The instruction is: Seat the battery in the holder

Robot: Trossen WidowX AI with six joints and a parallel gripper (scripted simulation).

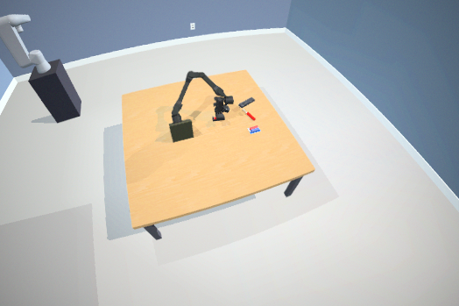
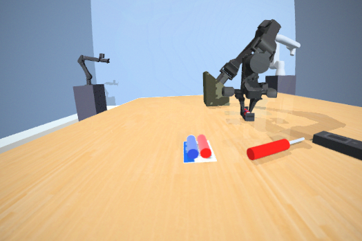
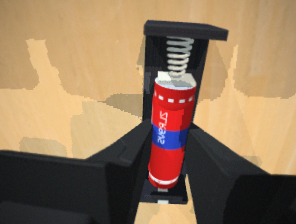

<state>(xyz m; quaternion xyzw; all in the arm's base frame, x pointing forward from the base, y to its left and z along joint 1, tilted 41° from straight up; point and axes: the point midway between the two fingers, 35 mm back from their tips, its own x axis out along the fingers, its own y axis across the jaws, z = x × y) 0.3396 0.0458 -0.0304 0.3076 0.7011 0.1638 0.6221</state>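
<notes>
Right now my gripper tip is 10 mm below the battery. Also, from my gripper tip: black flat bar (320 mm ahead, 90 mm to the left, 10 mm above); red-handled screwdriver (260 mm ahead, 40 mm to the right).
</notes>
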